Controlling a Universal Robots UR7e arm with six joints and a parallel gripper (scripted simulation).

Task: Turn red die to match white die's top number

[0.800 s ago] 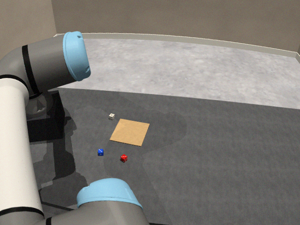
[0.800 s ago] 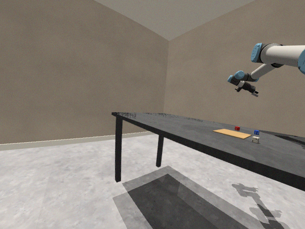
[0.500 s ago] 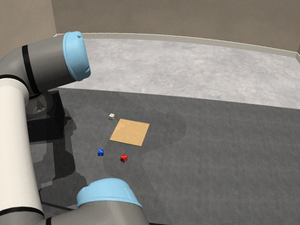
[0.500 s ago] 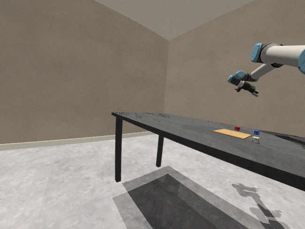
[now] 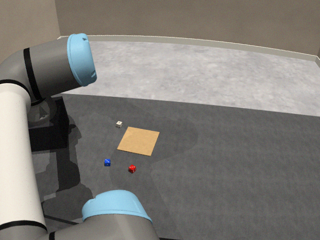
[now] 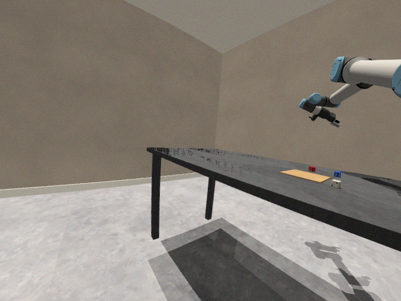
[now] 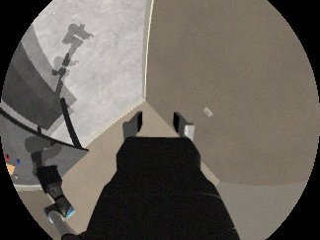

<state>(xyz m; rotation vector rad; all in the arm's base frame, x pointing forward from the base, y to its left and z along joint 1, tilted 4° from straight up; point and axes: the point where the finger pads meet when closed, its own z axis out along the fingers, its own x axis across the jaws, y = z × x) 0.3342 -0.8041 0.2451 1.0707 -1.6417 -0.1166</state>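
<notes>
The red die is 680 mm to the left of my hand, 310 mm below it and 70 mm ahead of it. Round my hand: blue die (700 mm to the left, 310 mm below, 30 mm behind); then white die (920 mm to the left, 310 mm below, 30 mm behind); then tan mat (840 mm to the left, 320 mm below, 70 mm ahead).
</notes>
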